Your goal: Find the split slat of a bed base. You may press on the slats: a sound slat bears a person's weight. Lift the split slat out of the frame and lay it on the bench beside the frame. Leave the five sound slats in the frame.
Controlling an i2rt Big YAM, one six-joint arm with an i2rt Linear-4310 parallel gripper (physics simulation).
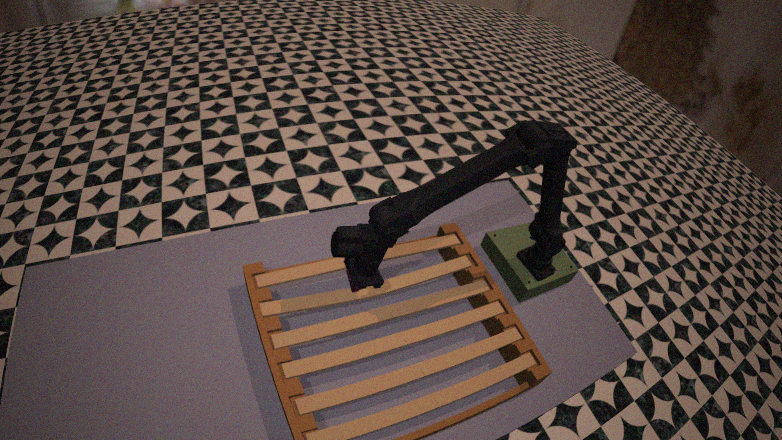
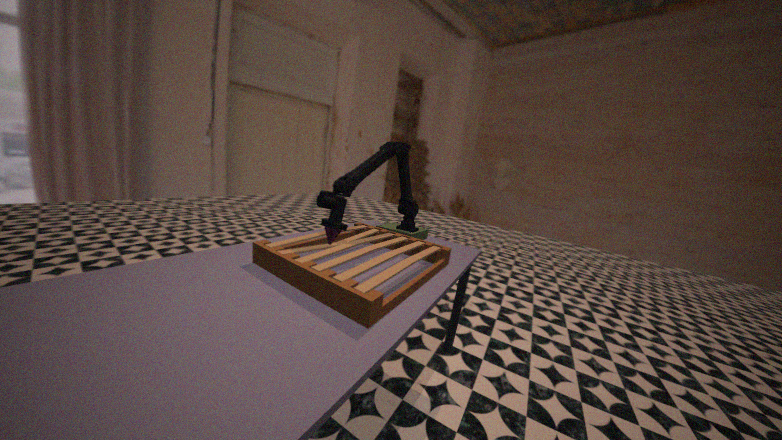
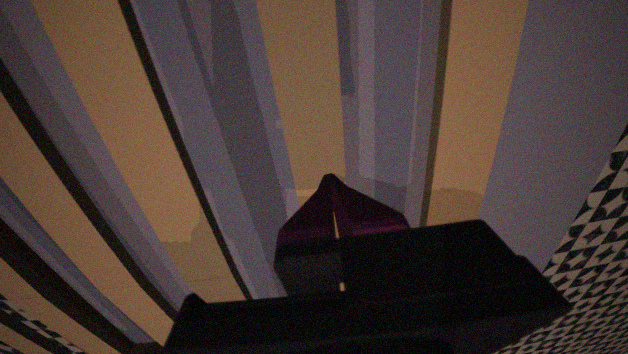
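Observation:
The brown bed frame [image 1: 263,331] [image 2: 317,287] stands on the bench [image 1: 136,328] [image 2: 164,328]. All six pale slats lie across it with their ends in the side rails. My gripper [image 1: 365,285] [image 2: 330,239] [image 3: 329,180] is shut and empty and points down. Its tip is at the top of the second slat [image 1: 311,302] [image 3: 302,100] from the back, near mid-length. It looks to be at or very near that slat; contact and any bending are hard to judge. The arm partly hides the back slat [image 1: 306,270] [image 3: 485,75]. I see no clear split on any slat.
The arm's green base block [image 1: 503,243] [image 2: 423,233] stands at the right, close beside the frame's right rail. The arm reaches over the rear of the frame. The bench extends to the left of the frame; its edge lies near the frame's front side.

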